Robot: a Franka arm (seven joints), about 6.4 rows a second.
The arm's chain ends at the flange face. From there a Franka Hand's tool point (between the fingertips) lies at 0.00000 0.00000 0.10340 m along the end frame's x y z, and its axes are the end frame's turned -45 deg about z.
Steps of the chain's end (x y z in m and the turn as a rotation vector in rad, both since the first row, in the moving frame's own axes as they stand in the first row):
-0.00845 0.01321 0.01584 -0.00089 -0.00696 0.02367
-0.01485 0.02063 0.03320 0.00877 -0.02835 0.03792
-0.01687 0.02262 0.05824 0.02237 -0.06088 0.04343
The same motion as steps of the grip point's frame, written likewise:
-0.01588 0.00292 0.01584 0.00429 -0.00555 0.02367
-0.02647 0.00135 0.03315 0.02625 -0.01385 0.03792
-0.03060 -0.00208 0.05802 0.05887 -0.02723 0.04343

